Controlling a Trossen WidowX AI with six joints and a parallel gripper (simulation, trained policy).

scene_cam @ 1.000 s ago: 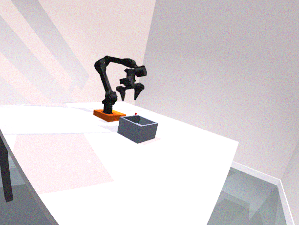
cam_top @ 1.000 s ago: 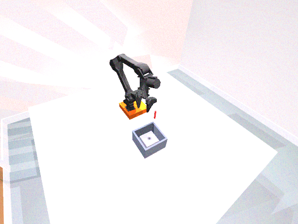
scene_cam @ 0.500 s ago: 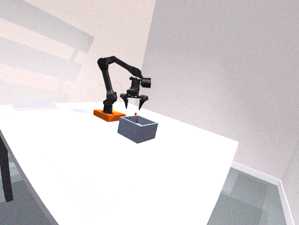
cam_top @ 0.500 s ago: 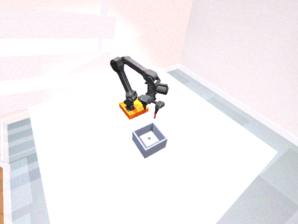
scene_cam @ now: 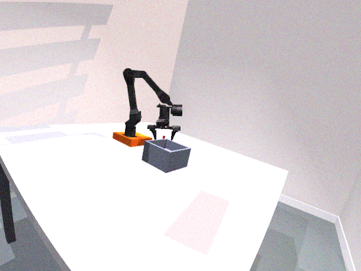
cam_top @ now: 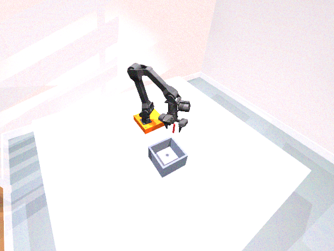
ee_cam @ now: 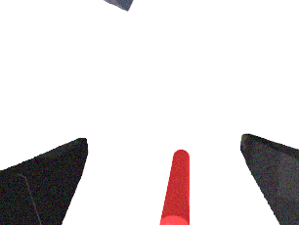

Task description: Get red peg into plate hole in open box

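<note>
Right now the red peg is 20 mm behind my gripper tip, 20 mm to the left of it and 10 mm below it. From my gripper tip the other things lie so: grey box: 150 mm ahead, 140 mm to the right, 20 mm below.
</note>
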